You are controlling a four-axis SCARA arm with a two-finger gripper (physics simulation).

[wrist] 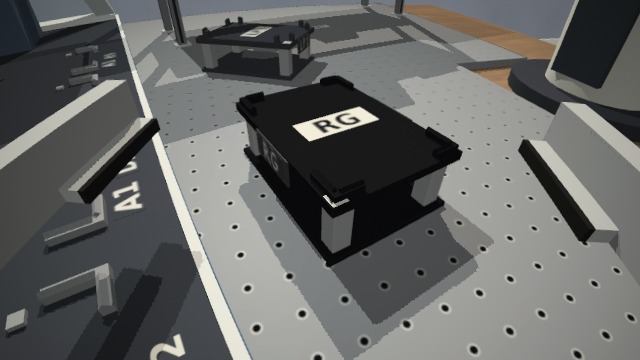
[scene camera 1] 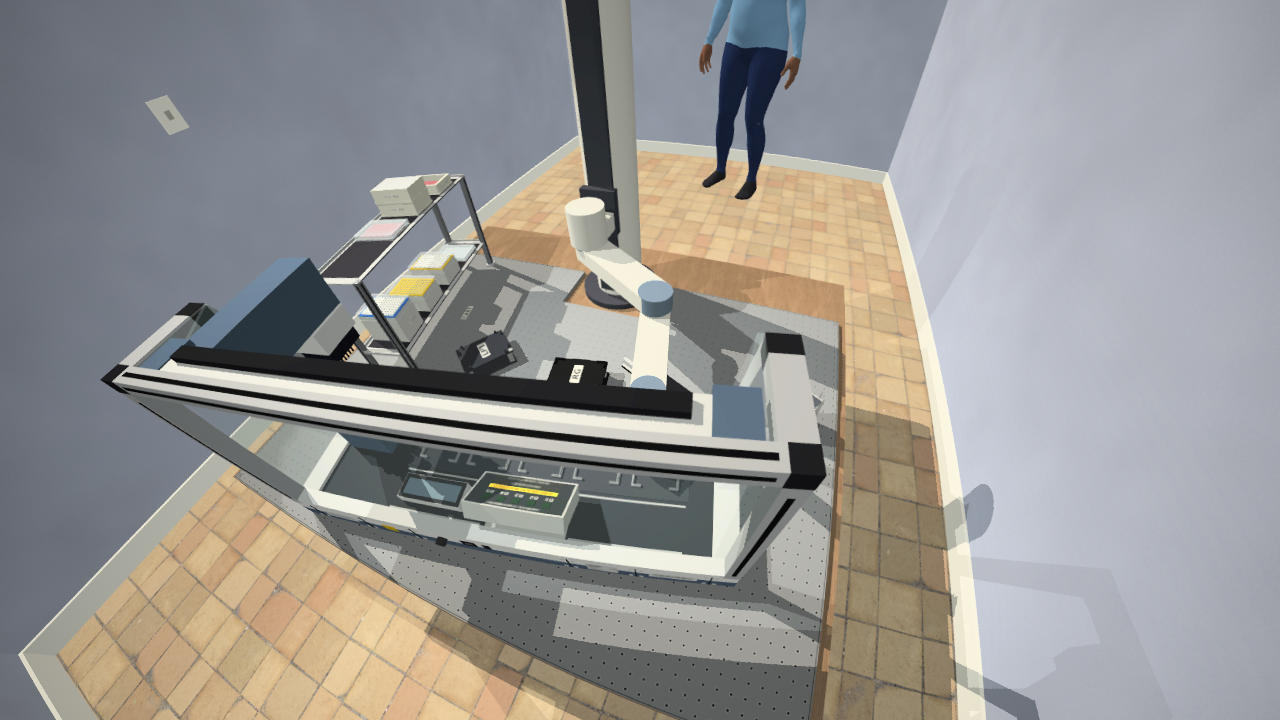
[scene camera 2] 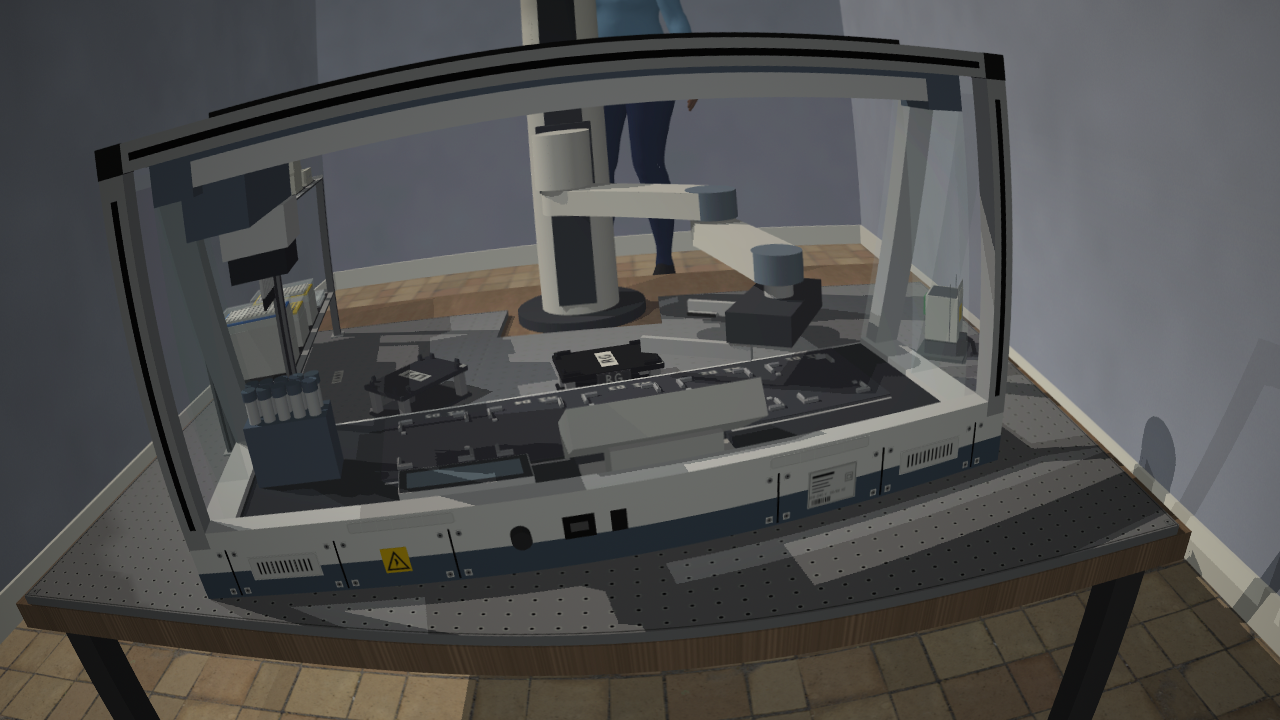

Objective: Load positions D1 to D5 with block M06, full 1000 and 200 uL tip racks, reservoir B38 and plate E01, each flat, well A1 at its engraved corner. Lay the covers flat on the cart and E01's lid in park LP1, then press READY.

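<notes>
My gripper point(wrist: 334, 111) is open and empty, with one finger on either side of the view of the black RG stand point(scene camera 1: 577, 372) point(scene camera 2: 606, 360) point(wrist: 350, 150). The stand's top carries a label and corner guides. A second dark stand point(scene camera 1: 486, 351) point(scene camera 2: 417, 377) point(wrist: 280, 36), its label apparently LP1, stands farther left in the scene views. Tip racks with blue trim point(scene camera 1: 384, 315) and yellow trim point(scene camera 1: 414, 289) sit on the lower shelf of the cart point(scene camera 1: 387, 327). Pale boxes point(scene camera 1: 400, 197) and a pinkish plate point(scene camera 1: 382, 230) lie above. The dark deck point(scene camera 2: 375, 438) has raised corner brackets. Block, reservoir and plate codes are unreadable.
The deck's enclosure has a thick top beam point(scene camera 1: 447, 407) and side posts point(scene camera 2: 998, 250). A blue pipetting head point(scene camera 1: 259, 308) hangs at its left. A tube holder point(scene camera 2: 290, 447), a screen point(scene camera 1: 433, 488) point(scene camera 2: 465, 472) and a panel box point(scene camera 1: 521, 503) stand on it. The arm's column point(scene camera 2: 577, 259) stands behind.
</notes>
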